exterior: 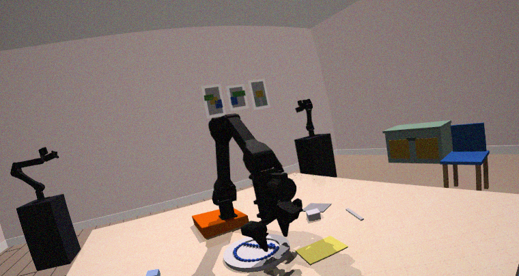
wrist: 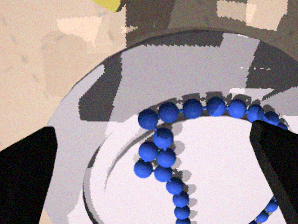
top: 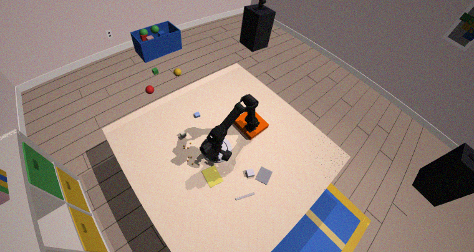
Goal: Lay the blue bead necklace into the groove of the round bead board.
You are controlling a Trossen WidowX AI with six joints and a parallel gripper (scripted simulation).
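Now: gripper tip 5 cm to the left of the round bead board, 4 cm past it and 2 cm above it. Round my gripper tip: yellow sheet (9 cm to the left, 9 cm ahead, 3 cm below); small grey block (21 cm to the left, 11 cm behind, 1 cm below); pale cube (26 cm to the right, 9 cm ahead, 1 cm below).
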